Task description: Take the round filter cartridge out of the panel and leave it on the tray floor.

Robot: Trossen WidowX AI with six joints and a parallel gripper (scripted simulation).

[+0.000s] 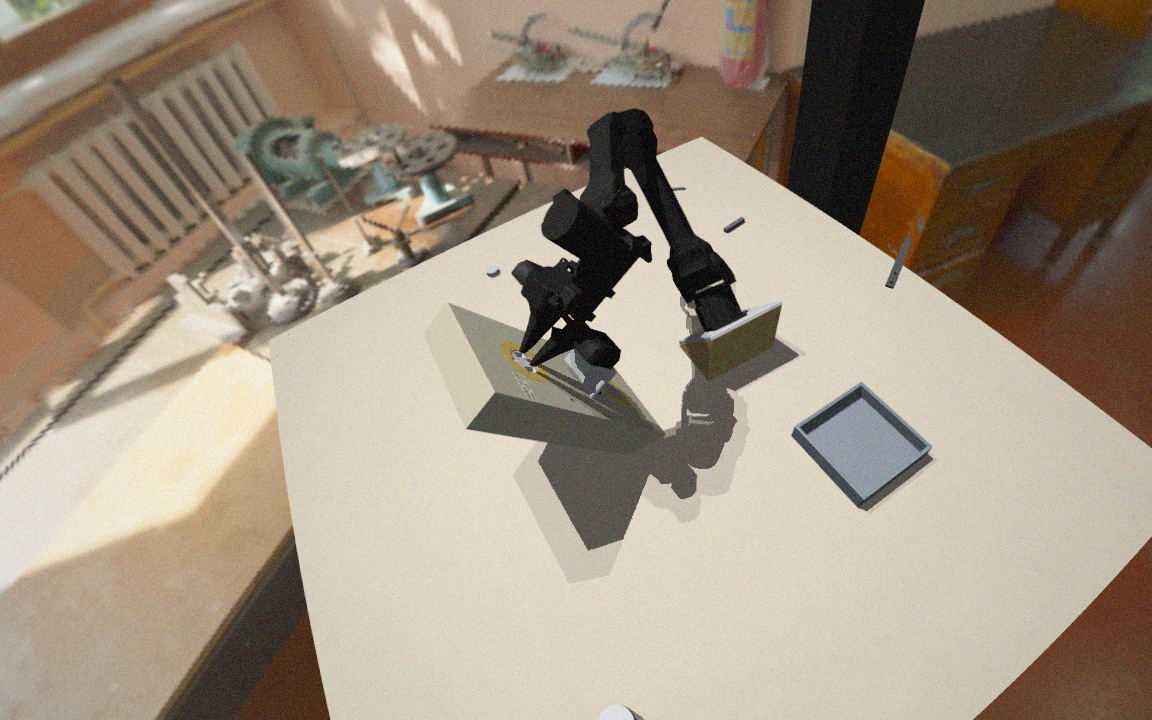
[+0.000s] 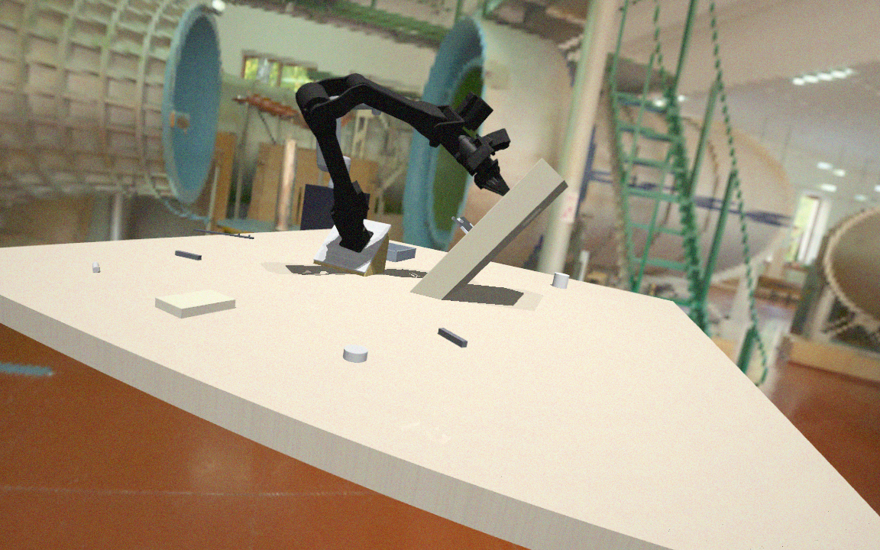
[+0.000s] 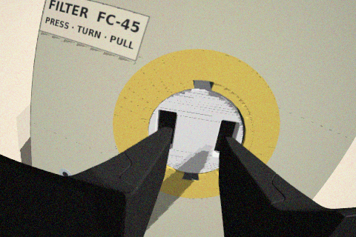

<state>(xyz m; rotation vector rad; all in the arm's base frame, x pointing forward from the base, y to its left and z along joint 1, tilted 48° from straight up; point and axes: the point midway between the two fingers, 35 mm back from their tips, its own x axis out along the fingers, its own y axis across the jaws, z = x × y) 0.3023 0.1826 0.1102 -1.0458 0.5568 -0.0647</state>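
My gripper tip is 20 mm short of the round filter cartridge and 10 mm above it. From my gripper tip the other things lie so: grey tray: 440 mm behind, 230 mm to the left, 230 mm below; grey service panel: 90 mm below, 30 mm behind; flat cream block: 530 mm to the right, 270 mm behind, 230 mm below.
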